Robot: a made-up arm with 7 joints. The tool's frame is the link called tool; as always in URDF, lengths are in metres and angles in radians. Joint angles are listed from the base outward. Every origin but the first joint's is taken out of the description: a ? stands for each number. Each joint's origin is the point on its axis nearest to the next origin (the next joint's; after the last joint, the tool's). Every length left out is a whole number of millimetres.
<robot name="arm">
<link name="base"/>
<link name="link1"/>
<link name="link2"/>
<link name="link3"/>
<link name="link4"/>
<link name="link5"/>
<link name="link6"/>
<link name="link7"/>
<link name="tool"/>
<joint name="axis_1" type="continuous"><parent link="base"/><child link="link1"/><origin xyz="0.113 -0.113 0.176" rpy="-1.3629 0.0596 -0.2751"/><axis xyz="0 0 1"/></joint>
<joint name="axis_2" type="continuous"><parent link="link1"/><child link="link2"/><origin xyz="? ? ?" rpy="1.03 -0.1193 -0.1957"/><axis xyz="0 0 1"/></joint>
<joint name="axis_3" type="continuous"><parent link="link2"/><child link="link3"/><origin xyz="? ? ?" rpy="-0.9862 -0.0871 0.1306"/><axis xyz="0 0 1"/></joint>
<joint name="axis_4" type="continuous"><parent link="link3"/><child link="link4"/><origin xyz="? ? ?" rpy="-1.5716 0.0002 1.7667"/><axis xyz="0 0 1"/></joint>
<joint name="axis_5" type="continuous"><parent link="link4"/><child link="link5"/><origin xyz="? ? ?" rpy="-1.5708 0 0.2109"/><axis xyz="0 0 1"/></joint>
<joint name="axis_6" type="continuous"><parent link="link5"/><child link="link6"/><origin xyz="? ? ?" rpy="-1.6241 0.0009 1.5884"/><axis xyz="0 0 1"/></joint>
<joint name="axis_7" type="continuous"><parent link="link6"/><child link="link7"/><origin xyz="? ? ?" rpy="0.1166 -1.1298 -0.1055"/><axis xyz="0 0 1"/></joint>
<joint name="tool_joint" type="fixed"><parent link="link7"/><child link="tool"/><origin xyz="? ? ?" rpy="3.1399 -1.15 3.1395"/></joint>
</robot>
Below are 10 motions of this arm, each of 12 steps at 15 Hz.
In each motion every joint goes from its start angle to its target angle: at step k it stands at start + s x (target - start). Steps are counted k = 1, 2, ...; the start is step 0. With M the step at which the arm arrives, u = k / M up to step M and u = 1 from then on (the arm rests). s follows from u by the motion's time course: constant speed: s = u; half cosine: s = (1 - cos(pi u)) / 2; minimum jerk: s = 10 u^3 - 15 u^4 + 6 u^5.
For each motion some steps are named. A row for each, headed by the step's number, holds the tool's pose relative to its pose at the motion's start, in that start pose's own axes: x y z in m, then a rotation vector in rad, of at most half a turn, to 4 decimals.
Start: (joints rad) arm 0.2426 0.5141 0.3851 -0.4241 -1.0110 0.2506 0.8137
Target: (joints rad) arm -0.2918 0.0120 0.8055 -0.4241 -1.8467 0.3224 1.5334
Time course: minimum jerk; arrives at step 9
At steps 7, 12:
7: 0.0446 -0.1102 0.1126 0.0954 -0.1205 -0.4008
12: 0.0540 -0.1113 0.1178 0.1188 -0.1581 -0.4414

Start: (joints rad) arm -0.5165 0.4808 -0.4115 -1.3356 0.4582 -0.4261 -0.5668
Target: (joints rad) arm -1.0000 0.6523 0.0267 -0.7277 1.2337 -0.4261 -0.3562
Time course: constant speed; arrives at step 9
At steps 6, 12:
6: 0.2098 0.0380 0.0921 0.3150 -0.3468 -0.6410
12: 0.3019 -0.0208 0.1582 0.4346 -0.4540 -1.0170

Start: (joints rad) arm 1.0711 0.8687 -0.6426 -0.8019 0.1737 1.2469 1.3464
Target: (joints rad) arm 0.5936 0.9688 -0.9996 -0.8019 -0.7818 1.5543 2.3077
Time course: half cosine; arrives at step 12
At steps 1, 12:
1: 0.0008 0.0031 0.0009 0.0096 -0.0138 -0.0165
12: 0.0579 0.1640 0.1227 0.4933 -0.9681 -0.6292

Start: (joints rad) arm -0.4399 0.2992 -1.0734 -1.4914 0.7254 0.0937 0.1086
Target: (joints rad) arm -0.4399 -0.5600 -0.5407 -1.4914 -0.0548 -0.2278 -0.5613
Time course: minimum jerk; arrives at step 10
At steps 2, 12:
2: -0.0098 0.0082 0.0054 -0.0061 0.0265 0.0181
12: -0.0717 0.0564 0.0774 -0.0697 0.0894 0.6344

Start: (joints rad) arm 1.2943 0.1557 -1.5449 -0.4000 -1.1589 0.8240 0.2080
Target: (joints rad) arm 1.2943 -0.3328 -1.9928 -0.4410 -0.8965 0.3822 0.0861
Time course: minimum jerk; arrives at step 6
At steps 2, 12:
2: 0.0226 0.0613 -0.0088 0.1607 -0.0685 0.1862
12: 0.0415 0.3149 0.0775 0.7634 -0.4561 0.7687

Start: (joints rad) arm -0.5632 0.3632 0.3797 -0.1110 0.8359 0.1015 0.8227
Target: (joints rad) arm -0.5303 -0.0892 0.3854 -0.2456 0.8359 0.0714 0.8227
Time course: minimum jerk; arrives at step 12
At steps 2, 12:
2: 0.0006 -0.0045 0.0018 0.0017 0.0082 0.0170
12: 0.0555 -0.1196 0.0365 0.0512 0.2094 0.4880

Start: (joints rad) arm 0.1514 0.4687 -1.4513 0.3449 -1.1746 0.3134 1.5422
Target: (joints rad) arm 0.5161 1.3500 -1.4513 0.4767 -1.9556 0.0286 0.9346
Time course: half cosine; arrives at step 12
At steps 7, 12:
7: -0.1217 -0.0159 0.0344 -0.6369 -0.1249 -0.7348
12: -0.1510 0.0672 0.0006 -0.7742 -0.0214 -1.2155

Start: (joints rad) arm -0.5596 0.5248 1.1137 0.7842 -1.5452 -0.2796 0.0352
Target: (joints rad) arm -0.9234 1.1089 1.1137 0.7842 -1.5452 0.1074 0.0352
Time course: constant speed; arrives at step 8
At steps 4, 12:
4: -0.0442 -0.0072 -0.0320 0.0284 0.0681 0.0499
12: -0.1085 -0.0226 -0.0526 0.0549 0.1810 0.0841

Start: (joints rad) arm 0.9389 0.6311 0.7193 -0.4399 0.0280 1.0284 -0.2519
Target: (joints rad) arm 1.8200 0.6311 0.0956 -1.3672 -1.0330 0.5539 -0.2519
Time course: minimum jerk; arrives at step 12
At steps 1, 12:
1: 0.0009 -0.0019 0.0001 -0.0085 -0.0015 -0.0011
12: -0.0627 -0.0673 0.2714 -1.4971 0.3136 -0.6840

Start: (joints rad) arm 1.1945 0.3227 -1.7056 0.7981 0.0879 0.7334 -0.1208
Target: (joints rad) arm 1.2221 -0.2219 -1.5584 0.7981 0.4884 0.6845 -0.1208
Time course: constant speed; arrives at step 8
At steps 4, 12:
4: -0.0098 0.1315 0.0176 0.3248 -0.0408 0.0466
12: -0.0271 0.2515 0.0801 0.6438 -0.0686 0.0530

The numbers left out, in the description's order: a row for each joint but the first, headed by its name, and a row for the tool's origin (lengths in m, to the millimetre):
axis_2: -0.208 0.114 0
axis_3: 0.012 0.048 0
axis_4: 0.058 -0.025 0
axis_5: -0.087 -0.048 0
axis_6: -0.216 0.141 0
axis_7: -0.013 0.036 0
tool: 0.147 0.006 0

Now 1 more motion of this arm.
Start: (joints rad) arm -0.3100 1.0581 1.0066 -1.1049 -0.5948 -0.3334 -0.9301
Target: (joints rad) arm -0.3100 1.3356 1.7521 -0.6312 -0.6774 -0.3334 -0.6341
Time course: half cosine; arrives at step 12
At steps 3, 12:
3: -0.0378 0.0123 0.0211 0.1131 -0.0600 0.1273
12: -0.3083 -0.0716 0.1335 0.8193 -0.1948 0.9236

